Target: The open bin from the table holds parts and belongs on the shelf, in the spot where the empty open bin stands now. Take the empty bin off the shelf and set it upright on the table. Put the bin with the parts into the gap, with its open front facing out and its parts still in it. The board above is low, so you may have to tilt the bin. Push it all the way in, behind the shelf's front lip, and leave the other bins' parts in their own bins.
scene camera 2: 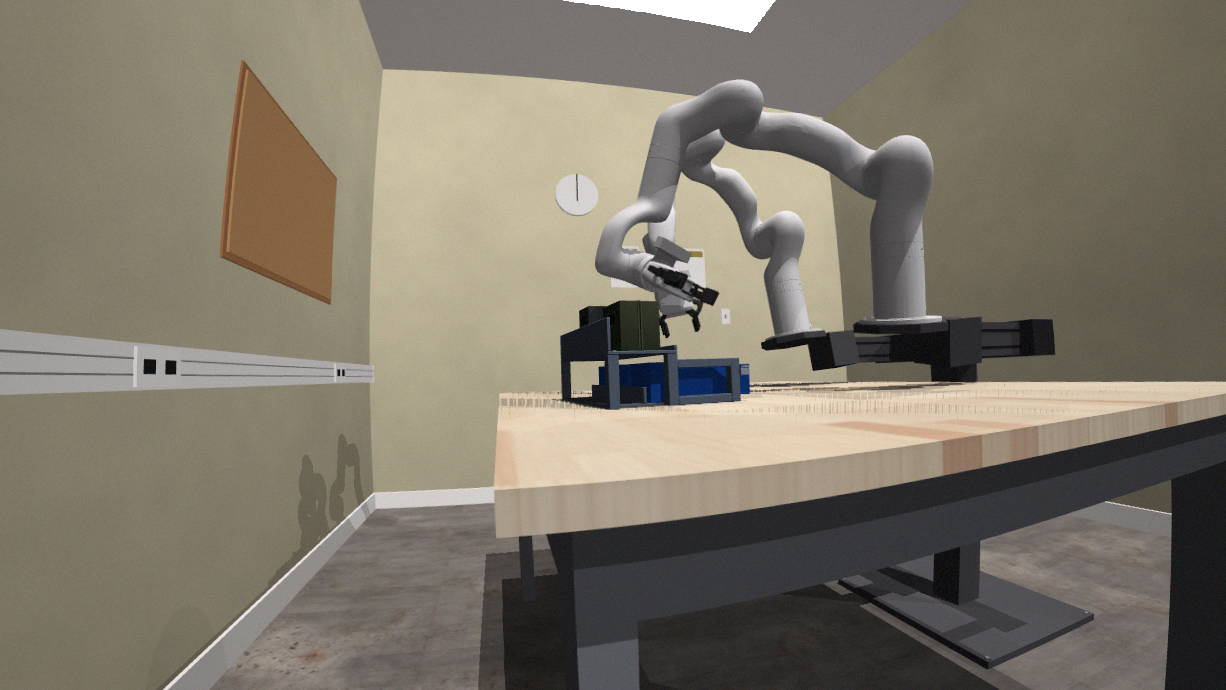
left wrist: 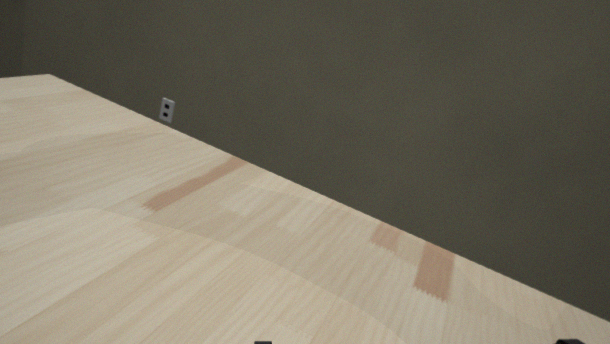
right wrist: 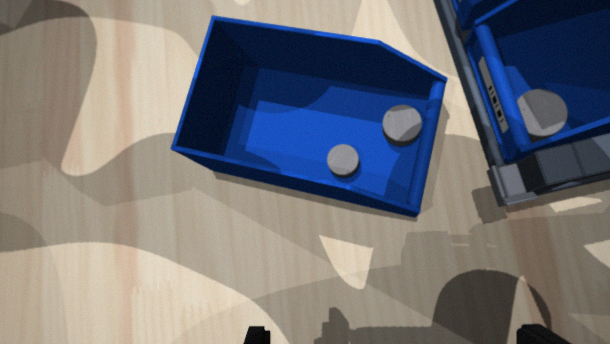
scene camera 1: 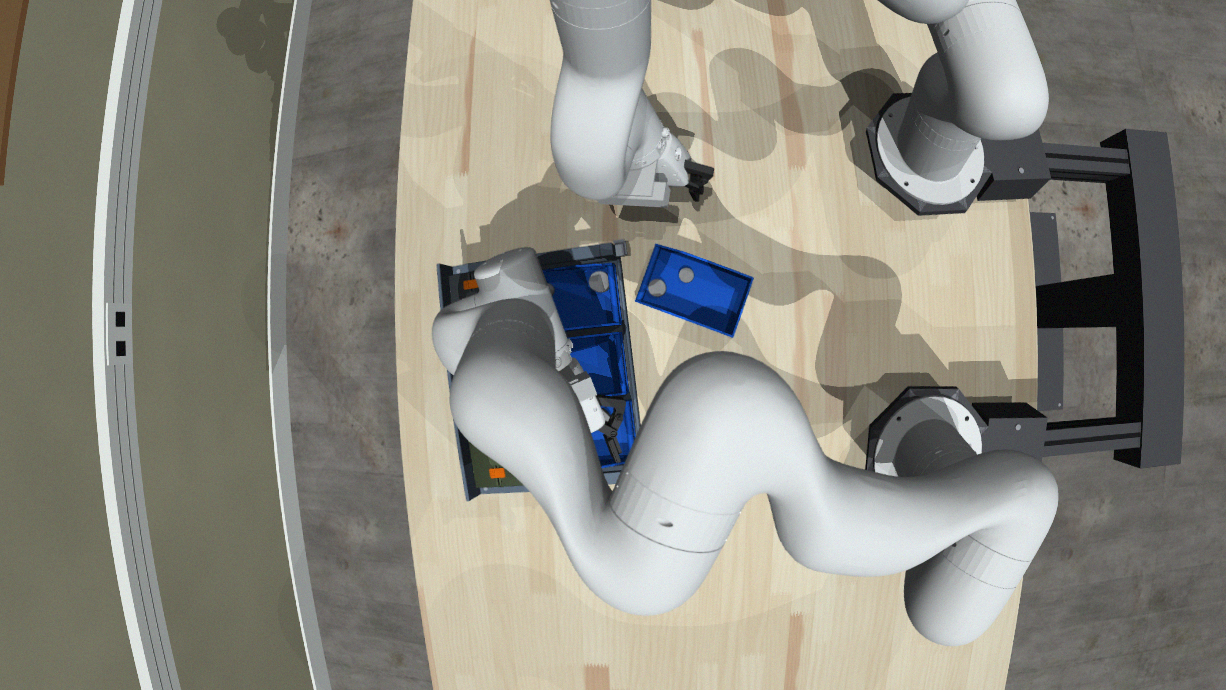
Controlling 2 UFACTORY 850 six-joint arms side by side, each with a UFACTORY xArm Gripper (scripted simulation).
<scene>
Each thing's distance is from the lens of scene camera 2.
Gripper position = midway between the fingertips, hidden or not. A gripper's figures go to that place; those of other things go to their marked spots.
my left gripper [scene camera 2: 700, 290]: 0.96 m
my right gripper [scene camera 2: 682, 333]: 1.37 m
</scene>
